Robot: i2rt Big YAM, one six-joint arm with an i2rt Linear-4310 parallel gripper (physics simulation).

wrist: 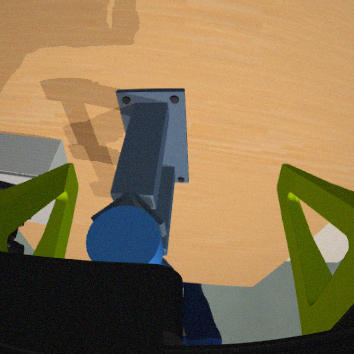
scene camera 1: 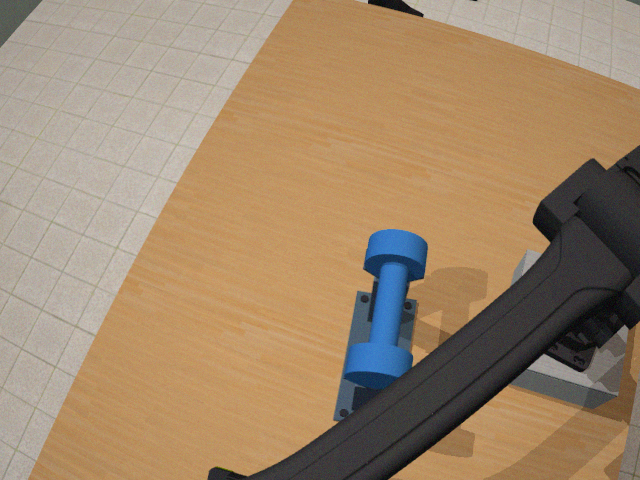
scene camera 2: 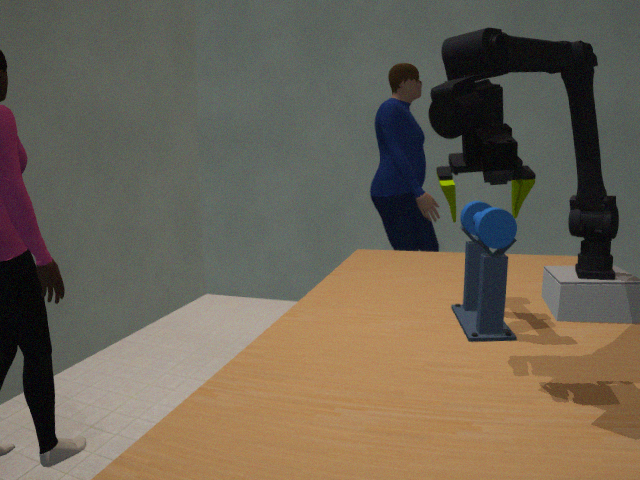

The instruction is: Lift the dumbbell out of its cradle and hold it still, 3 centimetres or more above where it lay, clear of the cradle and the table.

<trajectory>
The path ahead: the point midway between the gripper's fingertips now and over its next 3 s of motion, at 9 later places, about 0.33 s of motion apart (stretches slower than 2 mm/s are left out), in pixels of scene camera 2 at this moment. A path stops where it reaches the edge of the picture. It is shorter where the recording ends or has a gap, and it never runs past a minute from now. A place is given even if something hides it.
My gripper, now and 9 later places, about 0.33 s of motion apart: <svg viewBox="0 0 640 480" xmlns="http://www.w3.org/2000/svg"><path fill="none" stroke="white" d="M484 218L492 221L488 212L488 208L490 202L491 202L492 209L493 217L493 219L494 225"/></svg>
</trajectory>
